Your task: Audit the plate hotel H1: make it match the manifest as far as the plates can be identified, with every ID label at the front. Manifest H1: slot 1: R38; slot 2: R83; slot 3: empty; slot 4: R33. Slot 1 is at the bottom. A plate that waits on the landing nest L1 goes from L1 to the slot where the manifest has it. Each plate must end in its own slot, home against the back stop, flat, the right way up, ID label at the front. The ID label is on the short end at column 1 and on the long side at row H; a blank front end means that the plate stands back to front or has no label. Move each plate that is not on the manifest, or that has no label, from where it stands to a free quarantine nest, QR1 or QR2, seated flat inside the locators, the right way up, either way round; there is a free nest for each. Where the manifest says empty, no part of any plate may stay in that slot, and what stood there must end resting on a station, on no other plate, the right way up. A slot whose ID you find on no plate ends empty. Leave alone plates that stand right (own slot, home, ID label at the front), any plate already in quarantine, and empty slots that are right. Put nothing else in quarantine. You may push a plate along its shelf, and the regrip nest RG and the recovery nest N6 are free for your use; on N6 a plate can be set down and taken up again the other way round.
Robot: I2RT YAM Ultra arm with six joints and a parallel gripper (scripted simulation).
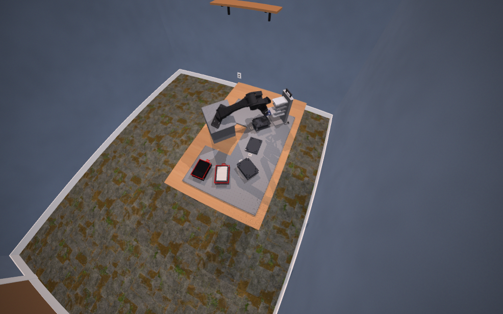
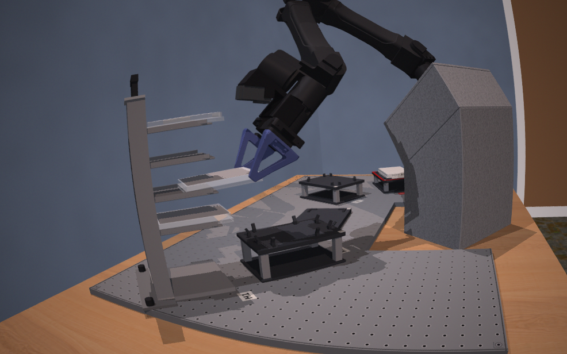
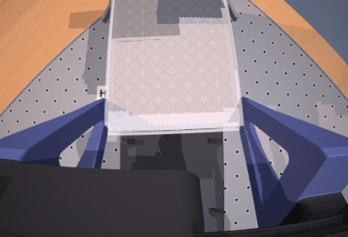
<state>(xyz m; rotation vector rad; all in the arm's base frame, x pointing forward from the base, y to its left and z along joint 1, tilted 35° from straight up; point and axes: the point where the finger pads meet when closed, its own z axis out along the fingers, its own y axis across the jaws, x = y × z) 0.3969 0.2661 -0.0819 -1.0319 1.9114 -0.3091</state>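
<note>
Right now the regrip nest RG is 50 mm behind my hand, 40 mm to the right of it and 120 mm below it. Round my hand: plate hotel H1 (150 mm ahead, 110 mm to the left, 20 mm below); flat nest N6 (70 mm behind, 310 mm to the right, 170 mm below); H1 tag (10 mm behind, 110 mm to the left, 180 mm below).
</note>
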